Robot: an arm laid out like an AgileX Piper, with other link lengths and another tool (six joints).
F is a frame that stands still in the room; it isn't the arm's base.
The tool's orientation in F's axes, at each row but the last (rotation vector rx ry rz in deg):
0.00 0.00 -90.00
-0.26 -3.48 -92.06
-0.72 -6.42 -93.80
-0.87 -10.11 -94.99
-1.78 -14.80 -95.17
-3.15 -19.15 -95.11
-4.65 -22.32 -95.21
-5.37 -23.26 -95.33
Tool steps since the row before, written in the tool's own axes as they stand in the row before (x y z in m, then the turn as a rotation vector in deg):
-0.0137 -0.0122 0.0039 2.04 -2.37 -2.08
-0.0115 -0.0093 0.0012 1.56 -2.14 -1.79
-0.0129 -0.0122 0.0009 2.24 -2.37 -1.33
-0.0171 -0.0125 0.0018 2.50 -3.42 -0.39
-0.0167 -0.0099 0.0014 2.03 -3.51 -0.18
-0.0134 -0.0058 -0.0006 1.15 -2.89 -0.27
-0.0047 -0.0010 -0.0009 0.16 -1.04 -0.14
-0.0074 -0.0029 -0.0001 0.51 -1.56 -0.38
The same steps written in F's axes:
-0.0122 0.0137 0.0039 -2.37 -2.04 -2.08
-0.0089 0.0119 0.0004 -2.13 -1.56 -1.80
-0.0113 0.0137 -0.0009 -2.44 -2.18 -1.31
-0.0109 0.0182 -0.0015 -3.59 -2.23 -0.46
-0.0081 0.0174 -0.0030 -3.66 -1.73 -0.35
-0.0040 0.0132 -0.0047 -2.93 -0.95 -0.53
-0.0002 0.0043 -0.0024 -1.01 -0.11 -0.30
-0.0018 0.0072 -0.0029 -1.53 -0.48 -0.53

